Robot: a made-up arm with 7 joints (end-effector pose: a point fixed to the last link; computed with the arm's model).
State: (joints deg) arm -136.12 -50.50 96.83 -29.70 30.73 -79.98 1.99
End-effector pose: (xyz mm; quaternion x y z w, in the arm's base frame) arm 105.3 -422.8 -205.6 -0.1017 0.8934 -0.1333 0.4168
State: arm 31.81 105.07 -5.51 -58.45 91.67 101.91 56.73
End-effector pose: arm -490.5 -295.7 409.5 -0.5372 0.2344 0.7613 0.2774
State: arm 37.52 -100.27 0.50 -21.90 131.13 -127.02 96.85
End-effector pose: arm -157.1 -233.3 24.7 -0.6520 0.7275 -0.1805 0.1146
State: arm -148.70 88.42 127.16 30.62 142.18 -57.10 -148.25
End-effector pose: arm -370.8 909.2 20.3 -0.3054 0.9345 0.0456 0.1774
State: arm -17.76 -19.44 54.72 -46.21 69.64 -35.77 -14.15
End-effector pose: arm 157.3 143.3 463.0 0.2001 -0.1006 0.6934 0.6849
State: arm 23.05 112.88 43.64 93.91 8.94 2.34 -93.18
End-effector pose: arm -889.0 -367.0 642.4 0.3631 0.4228 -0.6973 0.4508
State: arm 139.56 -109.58 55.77 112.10 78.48 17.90 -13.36
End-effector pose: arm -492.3 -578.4 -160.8 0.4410 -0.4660 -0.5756 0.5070
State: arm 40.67 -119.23 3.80 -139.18 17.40 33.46 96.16
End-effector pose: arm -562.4 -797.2 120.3 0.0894 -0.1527 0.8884 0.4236
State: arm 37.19 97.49 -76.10 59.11 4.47 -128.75 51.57
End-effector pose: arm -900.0 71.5 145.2 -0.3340 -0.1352 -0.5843 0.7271
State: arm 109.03 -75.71 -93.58 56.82 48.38 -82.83 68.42
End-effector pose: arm -151.4 323.8 -182.2 -0.7554 0.2737 0.5689 0.1752
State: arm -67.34 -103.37 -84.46 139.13 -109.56 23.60 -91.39
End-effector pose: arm -225.0 -484.7 -652.6 0.7664 0.4899 0.0925 0.4051
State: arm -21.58 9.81 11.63 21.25 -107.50 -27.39 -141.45
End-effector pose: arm -126.3 -604.1 -81.3 0.7943 -0.0372 0.4826 0.3673
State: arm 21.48 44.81 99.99 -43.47 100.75 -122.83 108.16
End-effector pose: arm -14.5 -722.7 123.4 0.4717 -0.1258 -0.3352 0.8058
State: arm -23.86 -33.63 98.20 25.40 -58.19 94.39 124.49
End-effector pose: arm 44.5 -446.2 -2.7 0.6653 0.6511 0.0565 0.3608
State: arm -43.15 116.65 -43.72 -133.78 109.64 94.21 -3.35
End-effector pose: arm -446.7 94.2 205.4 0.1066 -0.5498 -0.0743 0.8251
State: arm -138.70 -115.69 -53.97 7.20 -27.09 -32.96 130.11
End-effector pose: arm -345.5 51.1 -571.0 -0.8293 0.1392 -0.0595 0.5380
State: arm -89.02 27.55 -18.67 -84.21 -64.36 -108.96 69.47
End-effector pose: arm 142.9 -69.1 -339.6 -0.5909 0.7462 0.0664 0.2995
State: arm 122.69 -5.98 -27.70 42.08 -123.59 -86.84 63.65
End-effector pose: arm 86.1 500.6 -84.2 -0.7652 -0.2411 -0.5898 0.0919
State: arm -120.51 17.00 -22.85 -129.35 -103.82 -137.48 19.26
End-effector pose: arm -223.7 -609.9 -10.6 -0.0677 -0.8648 0.4878 0.0973
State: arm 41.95 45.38 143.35 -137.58 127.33 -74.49 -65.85
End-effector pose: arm -106.9 -243.7 -194.7 0.2781 -0.5475 -0.4071 0.6761
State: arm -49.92 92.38 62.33 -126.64 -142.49 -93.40 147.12
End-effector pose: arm -178.9 215.8 17.5 -0.6247 0.6709 0.0094 0.3996
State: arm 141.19 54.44 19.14 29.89 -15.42 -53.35 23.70
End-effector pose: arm -364.7 471.0 -635.4 0.8595 0.4969 0.0569 0.1056
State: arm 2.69 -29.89 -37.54 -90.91 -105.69 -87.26 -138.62
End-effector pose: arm -200.4 545.5 -316.6 -0.4706 -0.6074 -0.3349 0.5454
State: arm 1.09 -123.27 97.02 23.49 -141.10 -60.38 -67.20
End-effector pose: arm -48.3 -40.5 326.1 0.1126 0.8549 -0.2700 0.4283
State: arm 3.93 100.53 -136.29 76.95 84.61 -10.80 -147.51
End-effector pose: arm -446.6 -399.0 -534.5 -0.7374 0.2775 -0.6133 0.0564
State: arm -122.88 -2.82 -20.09 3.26 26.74 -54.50 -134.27
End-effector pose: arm -81.2 655.7 9.0 0.1331 -0.8147 -0.4181 0.3791
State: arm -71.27 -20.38 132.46 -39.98 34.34 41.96 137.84
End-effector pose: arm 174.2 -273.7 -257.0 0.7030 0.1783 0.6091 0.3210
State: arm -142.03 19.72 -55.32 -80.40 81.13 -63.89 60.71
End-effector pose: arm -516.0 125.4 39.4 -0.3506 0.3147 0.8737 0.1211
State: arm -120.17 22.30 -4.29 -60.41 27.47 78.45 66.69
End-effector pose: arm 27.8 432.6 -312.8 -0.3757 -0.6816 -0.3641 0.5116
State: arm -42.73 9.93 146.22 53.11 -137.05 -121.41 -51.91
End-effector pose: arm -127.0 107.7 816.1 0.3940 -0.2577 -0.7135 0.5189
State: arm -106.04 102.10 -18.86 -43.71 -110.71 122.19 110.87
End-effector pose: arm -264.5 -79.7 786.3 -0.0274 0.2525 0.1530 0.9550
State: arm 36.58 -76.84 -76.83 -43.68 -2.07 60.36 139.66
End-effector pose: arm -650.7 -253.5 356.5 0.7124 0.4121 -0.4031 0.4003
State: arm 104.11 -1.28 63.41 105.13 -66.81 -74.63 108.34
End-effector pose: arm -435.6 -264.4 -813.4 -0.0692 0.9851 -0.0923 0.1278
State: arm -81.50 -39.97 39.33 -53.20 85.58 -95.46 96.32
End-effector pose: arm -35.2 513.1 92.8 -0.0859 0.1626 0.4808 0.8573
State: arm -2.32 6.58 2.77 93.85 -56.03 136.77 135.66
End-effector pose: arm -601.6 -796.4 140.5 0.4506 -0.0136 -0.1099 0.8858
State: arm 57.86 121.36 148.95 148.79 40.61 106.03 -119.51
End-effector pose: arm -992.7 -400.6 -726.7 -0.0701 0.8876 0.3991 0.2188
